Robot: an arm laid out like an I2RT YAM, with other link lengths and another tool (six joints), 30 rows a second.
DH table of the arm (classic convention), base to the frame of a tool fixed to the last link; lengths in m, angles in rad. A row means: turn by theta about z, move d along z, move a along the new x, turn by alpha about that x. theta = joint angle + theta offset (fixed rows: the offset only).
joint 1: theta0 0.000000; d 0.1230; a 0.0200; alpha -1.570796
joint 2: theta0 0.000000; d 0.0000; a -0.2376; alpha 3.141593
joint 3: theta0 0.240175; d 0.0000; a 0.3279; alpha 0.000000
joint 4: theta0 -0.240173; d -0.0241; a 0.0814; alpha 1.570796
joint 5: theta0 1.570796; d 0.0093; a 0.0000; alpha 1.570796
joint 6: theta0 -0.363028; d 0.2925; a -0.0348; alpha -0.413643
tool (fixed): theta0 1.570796; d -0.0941; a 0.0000; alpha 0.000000
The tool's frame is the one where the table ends.
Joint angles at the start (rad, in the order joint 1, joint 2, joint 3, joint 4, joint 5, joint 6):
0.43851, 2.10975, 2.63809, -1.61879, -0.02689, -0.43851
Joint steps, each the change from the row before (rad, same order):
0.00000, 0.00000, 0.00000, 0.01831, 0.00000, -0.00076
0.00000, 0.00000, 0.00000, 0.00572, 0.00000, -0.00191
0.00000, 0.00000, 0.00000, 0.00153, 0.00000, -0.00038
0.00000, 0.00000, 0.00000, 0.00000, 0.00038, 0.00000
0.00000, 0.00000, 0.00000, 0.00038, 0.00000, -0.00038
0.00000, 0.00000, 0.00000, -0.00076, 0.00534, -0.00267
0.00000, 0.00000, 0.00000, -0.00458, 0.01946, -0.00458
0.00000, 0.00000, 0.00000, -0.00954, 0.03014, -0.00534
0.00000, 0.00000, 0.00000, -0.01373, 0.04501, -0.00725
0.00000, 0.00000, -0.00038, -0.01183, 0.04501, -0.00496
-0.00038, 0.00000, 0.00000, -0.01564, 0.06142, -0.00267
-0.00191, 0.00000, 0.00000, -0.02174, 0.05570, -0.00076
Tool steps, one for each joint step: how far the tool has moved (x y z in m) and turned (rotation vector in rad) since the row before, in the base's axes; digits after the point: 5 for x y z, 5 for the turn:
0.00422, 0.00198, 0.00232, 0.00746, -0.01675, 0.00067
0.00124, 0.00058, 0.00070, 0.00162, -0.00562, 0.00167
0.00034, 0.00016, 0.00019, 0.00049, -0.00147, 0.00033
0.00004, -0.00007, -0.00002, -0.00030, -0.00014, -0.00018
0.00007, 0.00003, 0.00004, 0.00000, -0.00043, 0.00033
0.00031, -0.00106, -0.00043, -0.00570, -0.00190, -0.00025
0.00091, -0.00399, -0.00163, -0.01936, -0.00408, -0.00537
0.00083, -0.00650, -0.00266, -0.03038, -0.00363, -0.00965
0.00122, -0.00980, -0.00354, -0.04510, -0.00558, -0.01456
0.00155, -0.00973, -0.00298, -0.04372, -0.00649, -0.01605
0.00222, -0.01353, -0.00306, -0.05775, -0.00936, -0.02515
0.00028, -0.01397, -0.00293, -0.05523, -0.00165, -0.02491

